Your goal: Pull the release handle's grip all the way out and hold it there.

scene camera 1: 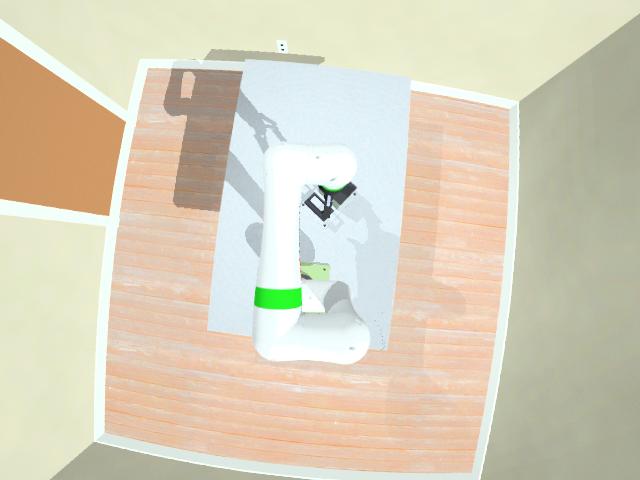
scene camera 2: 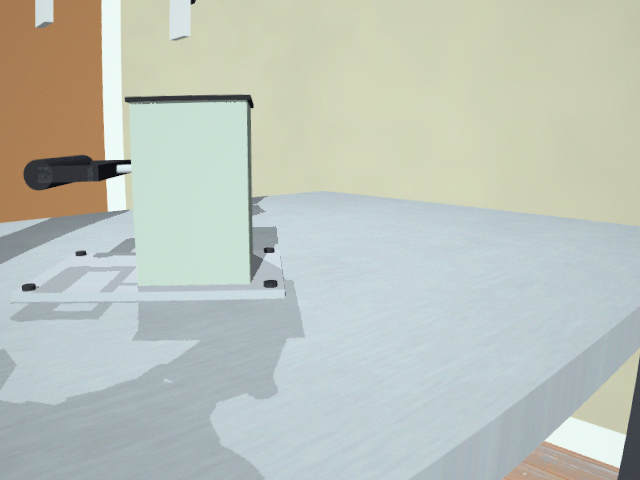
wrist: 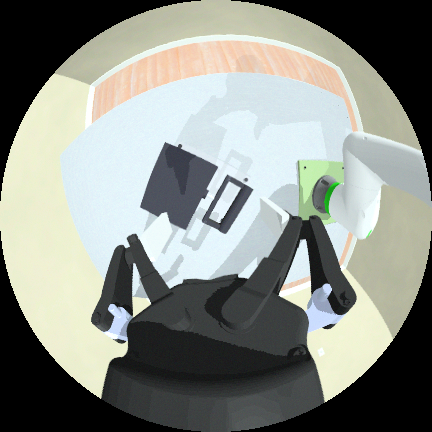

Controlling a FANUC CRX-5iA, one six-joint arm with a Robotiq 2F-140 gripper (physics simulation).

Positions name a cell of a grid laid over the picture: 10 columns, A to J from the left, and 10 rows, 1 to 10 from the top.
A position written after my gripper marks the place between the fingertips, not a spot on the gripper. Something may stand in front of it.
Note:
In view: my gripper (wrist: E5) and a pale base plate (wrist: F4).

